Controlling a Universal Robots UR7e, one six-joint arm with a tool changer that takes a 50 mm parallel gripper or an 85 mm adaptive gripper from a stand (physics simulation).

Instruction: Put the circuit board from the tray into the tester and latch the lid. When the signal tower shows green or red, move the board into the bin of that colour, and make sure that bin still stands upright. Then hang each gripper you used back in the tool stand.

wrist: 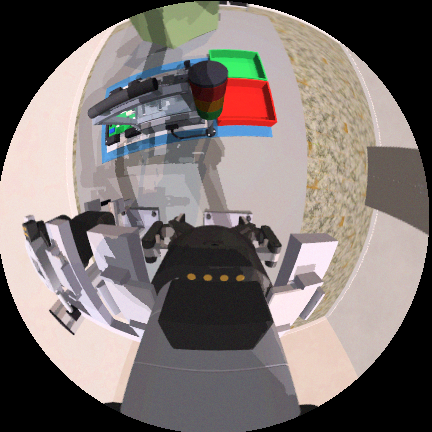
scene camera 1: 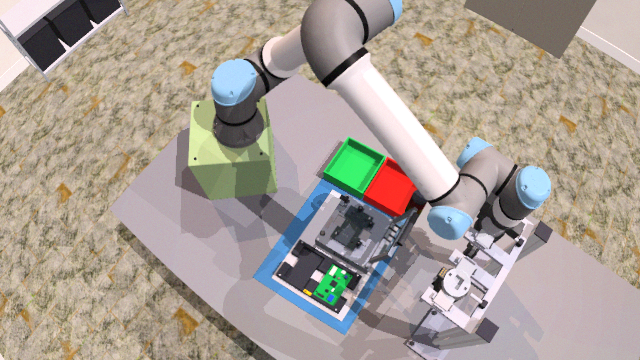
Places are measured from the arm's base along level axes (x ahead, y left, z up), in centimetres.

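Where they show: arm's base, link origin: (scene camera 1: 238, 126).
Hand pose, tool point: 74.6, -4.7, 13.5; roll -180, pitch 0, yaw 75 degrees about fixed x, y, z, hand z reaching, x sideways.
Note:
Things, the pixels of their top centre, and the offset from my tool point, as dx, dy, dz. "spot": a spot on its surface instead. Level surfaces: height alone.
- black tray, surface spot: (scene camera 1: 301, 271) spot: -42.1, -21.9, -34.2
- tester, surface spot: (scene camera 1: 325, 235) spot: -39.8, -9.8, -30.0
- signal tower, surface spot: (wrist: 208, 92) spot: -16.7, +3.4, -11.8
- green bin, top centre: (scene camera 1: 355, 163) (wrist: 237, 61) -41.4, +16.8, -31.3
- red bin, top centre: (wrist: 245, 96) (scene camera 1: 395, 185) -26.5, +14.9, -31.3
- blue mat, surface height: dz -36.0
The green circuit board (scene camera 1: 334, 284) (wrist: 120, 122) lies in the black tray (scene camera 1: 301, 271). The tester (scene camera 1: 325, 235) stands beside it, its lid (scene camera 1: 395, 236) (wrist: 167, 106) raised. The signal tower (wrist: 208, 92) shows dim red, orange and green segments, none clearly lit. The green bin (scene camera 1: 355, 165) (wrist: 237, 65) and red bin (scene camera 1: 390, 187) (wrist: 247, 102) stand upright and empty. My gripper (wrist: 212, 237), the adaptive one, is on the arm, between the holders of the tool stand (scene camera 1: 507, 272) (wrist: 312, 257). Its fingers are spread open; the arm largely hides it in the scene view. The other gripper (scene camera 1: 456, 282) hangs in the stand.
A blue mat (scene camera 1: 270, 272) (wrist: 160, 148) lies under the tray and tester. The green robot pedestal (scene camera 1: 232, 177) (wrist: 175, 22) stands at the table's far end. A shelf with black boxes (scene camera 1: 42, 45) and a grey cabinet (scene camera 1: 535, 22) stand off the table.

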